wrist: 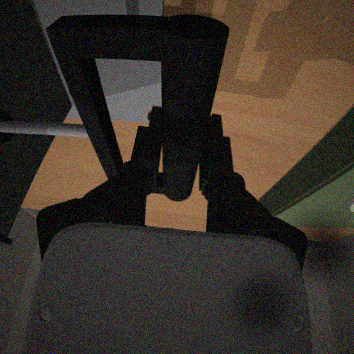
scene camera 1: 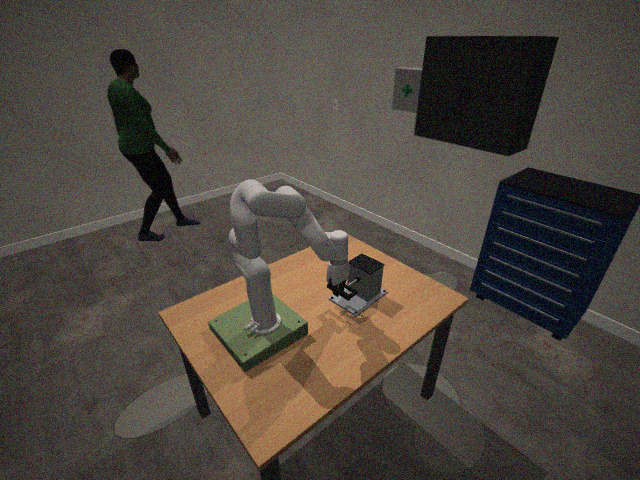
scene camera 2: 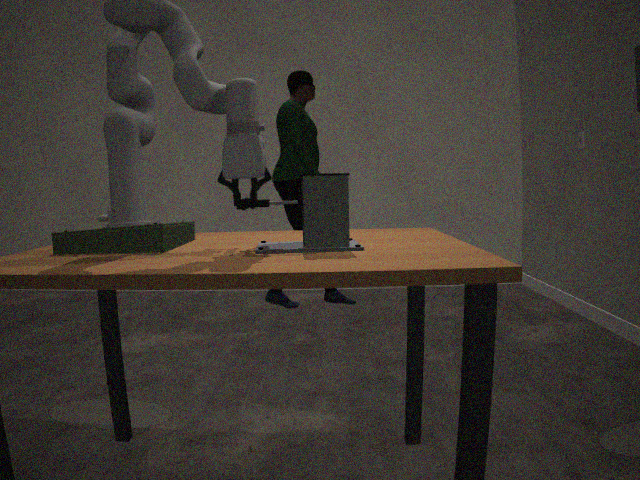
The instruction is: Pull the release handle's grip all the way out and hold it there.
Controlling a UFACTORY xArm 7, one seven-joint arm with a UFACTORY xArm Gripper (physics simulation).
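The release handle's black D-shaped grip (scene camera 2: 262, 203) (wrist: 186, 75) stands out from a grey box housing (scene camera 1: 369, 281) (scene camera 2: 325, 211) (wrist: 20, 170) on a bare metal rod (scene camera 1: 353, 282) (scene camera 2: 283, 202) (wrist: 45, 129). In scene camera 2 the rod is level and a clear length of it shows between grip and box. My gripper (scene camera 2: 249, 203) (wrist: 183, 126) points down and is shut on the grip's outer bar, with one finger on each side. In scene camera 1 the gripper (scene camera 1: 343, 290) is small and dark, beside the box. The rod's inner end is hidden in the box.
The box stands on a grey base plate (scene camera 1: 355, 308) (scene camera 2: 281, 247) (wrist: 132, 102) on the wooden table (scene camera 1: 330, 372) (scene camera 2: 413, 253). The arm's green base block (scene camera 1: 227, 330) (scene camera 2: 103, 242) is on the same table. A person in green (scene camera 1: 131, 118) (scene camera 2: 297, 139) stands beyond the table. A blue drawer cabinet (scene camera 1: 547, 248) stands at right.
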